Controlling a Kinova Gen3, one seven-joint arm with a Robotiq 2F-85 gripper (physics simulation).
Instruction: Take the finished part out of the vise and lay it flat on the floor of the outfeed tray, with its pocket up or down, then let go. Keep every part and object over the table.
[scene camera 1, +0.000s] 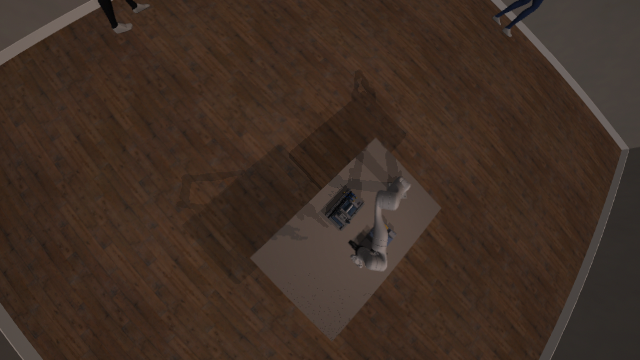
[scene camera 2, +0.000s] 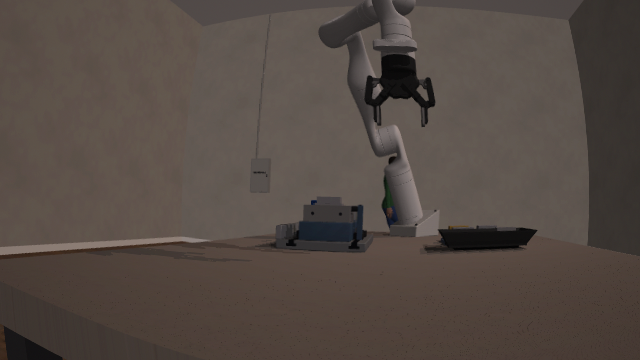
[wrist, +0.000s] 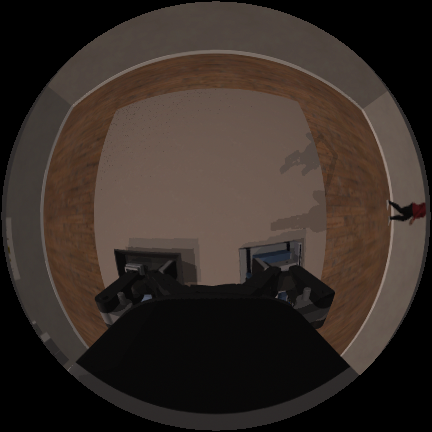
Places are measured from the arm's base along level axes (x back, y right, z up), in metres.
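Pixels of known places: gripper, fingertip midpoint: (scene camera 1: 354, 247) (scene camera 2: 401, 125) (wrist: 213, 268); arm's base, link origin: (scene camera 2: 411, 218).
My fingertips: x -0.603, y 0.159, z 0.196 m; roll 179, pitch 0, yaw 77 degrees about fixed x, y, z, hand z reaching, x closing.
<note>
Ahead of a thing's pixels: the offset from my fingertips to its top centre.
The finished part @(dx +0.146, dy +0.137, dz -0.139 m) (scene camera 2: 329, 201) is a light grey block whose top shows above the jaws of the vise @(dx +0.216, dy +0.128, dz -0.155 m) (scene camera 2: 325, 231) (scene camera 1: 341, 211). The vise has a blue body and grey jaws; in the wrist view the vise (wrist: 270, 258) is at the lower right, and a finger covers its middle. The black outfeed tray (scene camera 2: 487, 239) (wrist: 150, 252) has sloped walls and stands at the right in scene camera 2. A small grey part @(dx +0.044, dy -0.280, dz -0.207 m) (wrist: 134, 269) lies in it at the lower left of the wrist view. My gripper (scene camera 2: 401, 124) (wrist: 213, 268) is open and empty, pointing down, high above the table between vise and tray.
A blue holder @(dx +0.252, dy -0.320, dz -0.210 m) (scene camera 1: 390, 235) with a yellow piece @(dx +0.184, dy -0.212, dz -0.210 m) (scene camera 2: 457, 227) stands beyond the outfeed tray, partly hidden by the arm in scene camera 1. The vise stands near one long edge of the table. The robot's base (scene camera 2: 417, 225) is behind, between vise and tray in scene camera 2.
</note>
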